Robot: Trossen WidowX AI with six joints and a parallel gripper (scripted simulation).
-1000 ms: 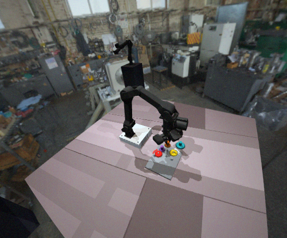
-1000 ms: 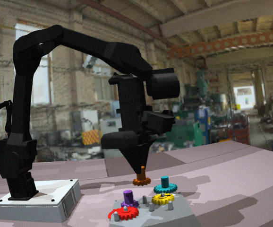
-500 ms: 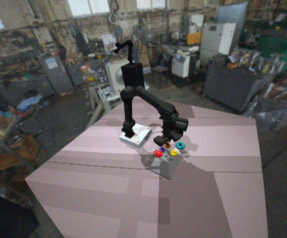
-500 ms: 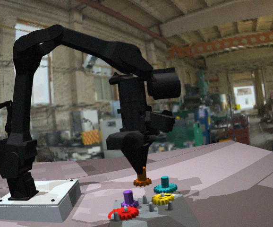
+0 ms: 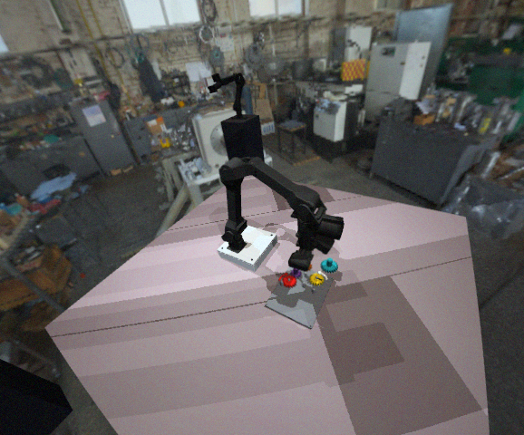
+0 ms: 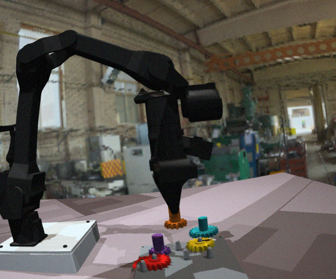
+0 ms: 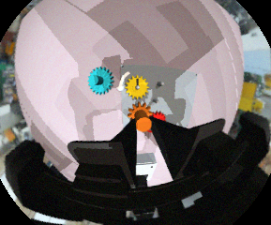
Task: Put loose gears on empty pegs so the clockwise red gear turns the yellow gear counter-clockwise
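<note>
My gripper tip is 60 mm above the purple gear, 40 mm past it and 10 mm to the left of it. The rest, counted from my gripper tip: yellow gear: 70 mm below, 40 mm ahead; small orange gear: 10 mm below; red gear: 70 mm below, 50 mm to the right, 40 mm behind.
</note>
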